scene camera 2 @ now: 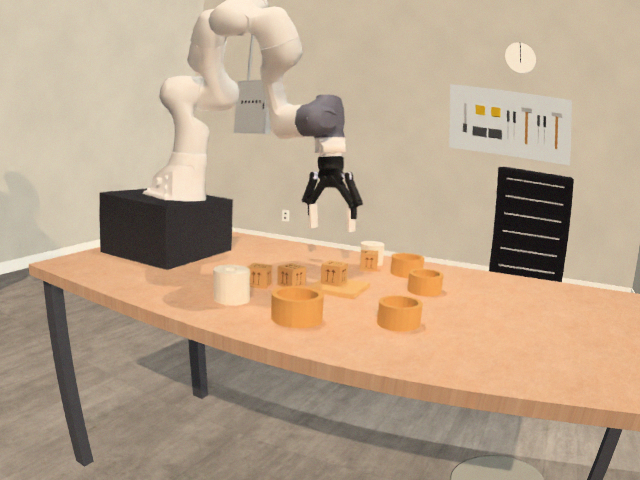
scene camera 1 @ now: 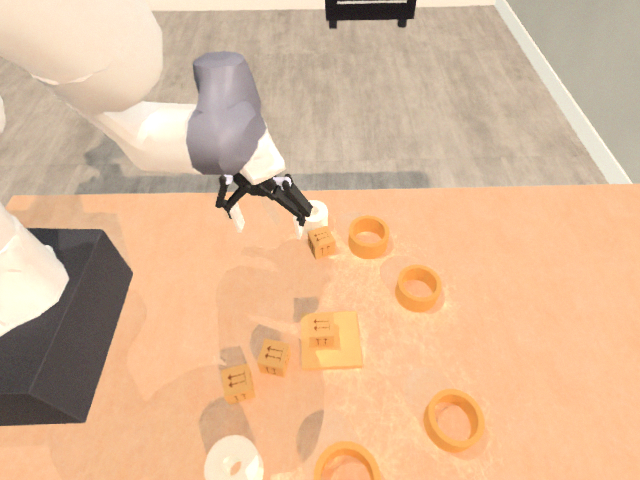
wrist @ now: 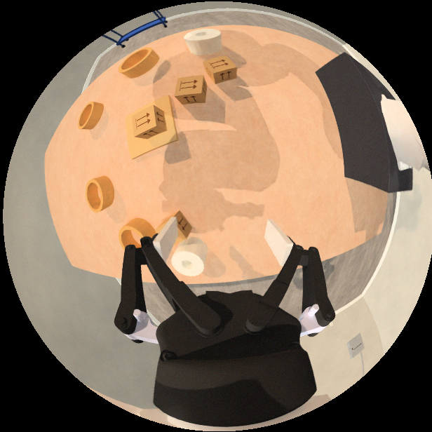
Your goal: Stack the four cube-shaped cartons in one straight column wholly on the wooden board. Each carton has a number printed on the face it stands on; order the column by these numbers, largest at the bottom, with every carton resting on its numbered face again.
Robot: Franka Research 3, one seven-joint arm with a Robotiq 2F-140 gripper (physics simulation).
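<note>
One carton (scene camera 1: 322, 333) (scene camera 2: 334, 273) (wrist: 149, 121) sits on the wooden board (scene camera 1: 347, 356) (scene camera 2: 356, 289) (wrist: 141, 149). A second carton (scene camera 1: 273, 357) (scene camera 2: 292, 274) (wrist: 191, 90) stands on the table beside the board, toward the arm's base. A third carton (scene camera 1: 237, 382) (scene camera 2: 260, 275) (wrist: 221, 69) stands further from the board, near a white roll. A fourth carton (scene camera 1: 322, 242) (scene camera 2: 369, 260) (wrist: 183, 224) stands apart near the far table edge, partly behind a finger in the wrist view. My gripper (scene camera 1: 268, 227) (scene camera 2: 331, 219) (wrist: 221, 227) is open and empty, above the table beside the fourth carton. The printed numbers are hidden.
A white roll (scene camera 1: 316, 214) (scene camera 2: 378, 250) (wrist: 189, 259) stands against or close to the fourth carton. Another white roll (scene camera 1: 219, 459) (scene camera 2: 231, 286) (wrist: 203, 44) stands near the third carton. Several orange rings, including one (scene camera 1: 368, 250) (scene camera 2: 407, 266) near the fourth carton, stand around the board.
</note>
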